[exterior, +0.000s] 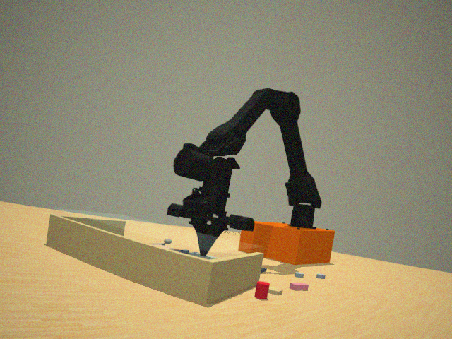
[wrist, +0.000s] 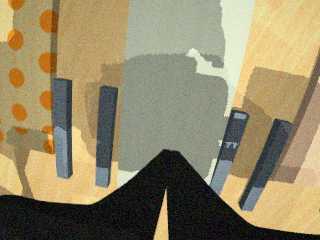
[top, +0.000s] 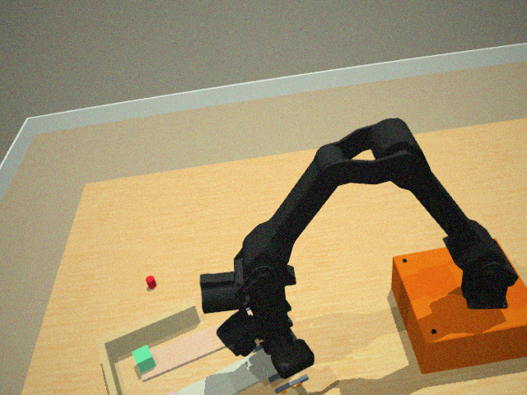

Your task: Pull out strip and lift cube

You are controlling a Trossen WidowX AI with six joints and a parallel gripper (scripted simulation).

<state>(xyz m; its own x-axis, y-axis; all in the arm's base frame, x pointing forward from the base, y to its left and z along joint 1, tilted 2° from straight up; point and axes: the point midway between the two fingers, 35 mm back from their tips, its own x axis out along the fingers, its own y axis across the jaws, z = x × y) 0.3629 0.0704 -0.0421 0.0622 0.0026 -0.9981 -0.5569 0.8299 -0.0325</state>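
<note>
Now: gripper tip 8 cm short of the strip and 5 cm to the right of it. The rest, counted from my gripper tip: pink block 24 cm to the left, 5 cm behind; then grey pebble 17 cm to the right, 1 cm ahead.
</note>
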